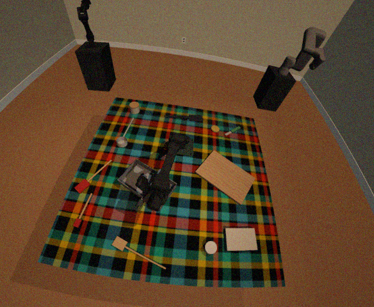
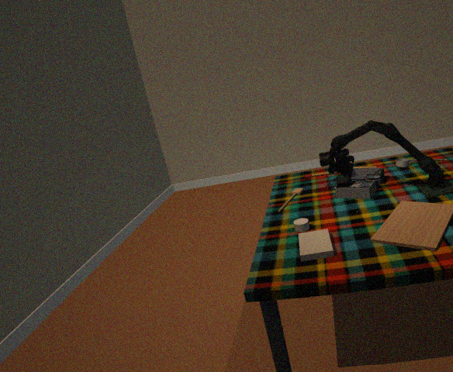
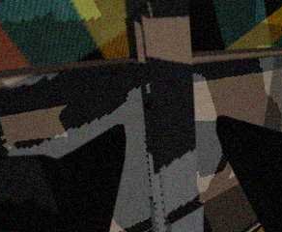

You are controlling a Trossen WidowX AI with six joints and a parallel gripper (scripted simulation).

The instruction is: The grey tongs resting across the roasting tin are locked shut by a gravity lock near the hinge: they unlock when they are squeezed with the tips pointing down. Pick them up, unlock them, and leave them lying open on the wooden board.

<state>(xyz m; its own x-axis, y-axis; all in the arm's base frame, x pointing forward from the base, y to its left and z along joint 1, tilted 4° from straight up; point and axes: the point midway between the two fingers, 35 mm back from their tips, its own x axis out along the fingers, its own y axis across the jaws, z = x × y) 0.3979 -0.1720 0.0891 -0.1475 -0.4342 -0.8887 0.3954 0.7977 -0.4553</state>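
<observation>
My gripper tip is 60 mm past the grey roasting tin, 10 mm to the left of it and 20 mm above it. Also, from my gripper tip: white tile (230 mm ahead, 550 mm to the left, 40 mm below); then white disc (280 mm ahead, 370 mm to the left, 30 mm below); then wooden board (180 mm behind, 500 mm to the left, 40 mm below).
</observation>
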